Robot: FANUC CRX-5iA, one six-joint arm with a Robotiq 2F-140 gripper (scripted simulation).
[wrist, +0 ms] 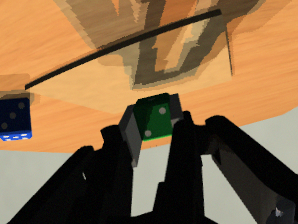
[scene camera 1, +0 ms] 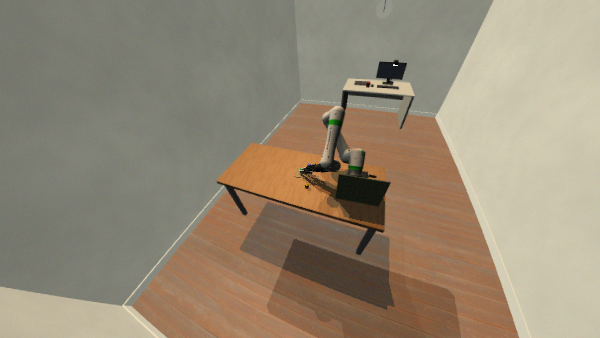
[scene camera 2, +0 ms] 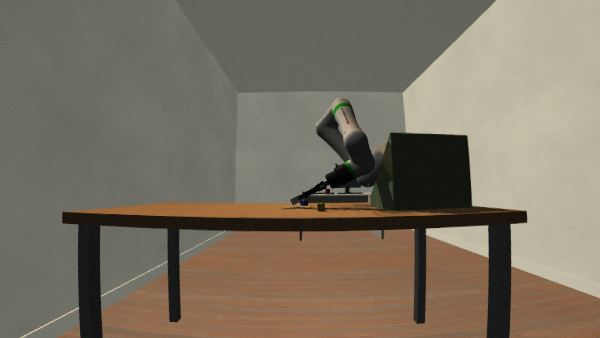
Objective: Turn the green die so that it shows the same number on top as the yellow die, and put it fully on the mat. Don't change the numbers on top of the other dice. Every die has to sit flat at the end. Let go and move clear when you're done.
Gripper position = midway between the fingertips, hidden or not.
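Note:
Green die point(wrist: 152, 114). Tan mat point(wrist: 191, 54). My gripper point(wrist: 156, 113).

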